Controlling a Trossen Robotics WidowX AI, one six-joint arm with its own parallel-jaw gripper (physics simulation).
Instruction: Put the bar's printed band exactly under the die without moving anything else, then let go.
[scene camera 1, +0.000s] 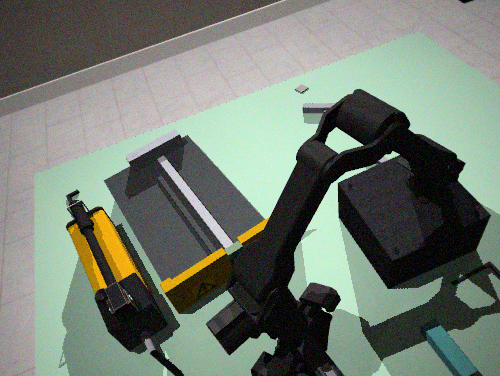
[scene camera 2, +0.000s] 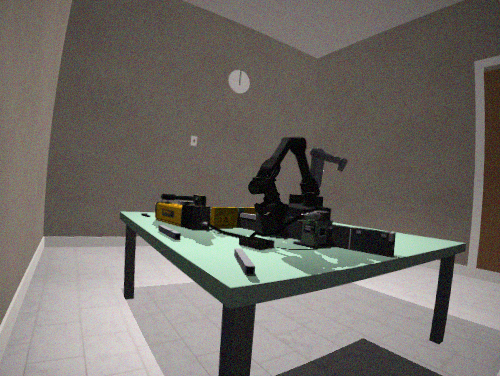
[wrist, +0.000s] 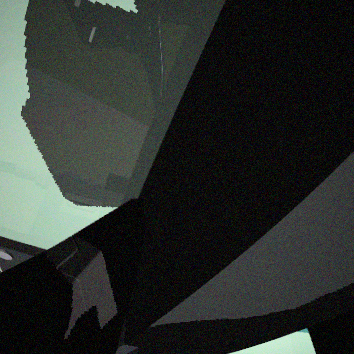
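Pixels of known places: arm's base, origin of its link: (scene camera 1: 428, 186) (scene camera 2: 309, 205).
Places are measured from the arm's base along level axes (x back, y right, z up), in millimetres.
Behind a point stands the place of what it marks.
Observation:
A long pale grey bar (scene camera 1: 192, 201) {x -457, y 208, z -50 mm} lies along the dark bed (scene camera 1: 148, 216) {x -568, y 227, z -70 mm} of a bench press. Its pale green printed band (scene camera 1: 233, 247) {x -398, y 33, z -26 mm} sits in the gap of the yellow die beam (scene camera 1: 198, 277) {x -482, y 5, z -45 mm}, level with the beam's line. The bar's near end runs under my arm and is hidden. My gripper (scene camera 1: 272, 311) (scene camera 2: 271, 220) is low over the table just in front of the die. In the wrist view a grey strip (wrist: 274, 256), which looks like the bar, lies between the two black fingers. The gripper is shut on the bar.
A yellow and black hand tool (scene camera 1: 99, 254) {x -655, y 96, z 11 mm} with a cable lies left of the bed. A black box (scene camera 1: 390, 212) {x -93, y -24, z -6 mm} stands to the right. Small grey pieces (scene camera 1: 301, 89) {x -56, y 571, z -116 mm} (scene camera 1: 317, 108) {x -54, y 446, z -102 mm} lie at the back. Loose dark bars (scene camera 2: 245, 261) {x -719, y -618, z -100 mm} (scene camera 2: 169, 232) {x -787, y -201, z -106 mm} lie near the table's front edge.

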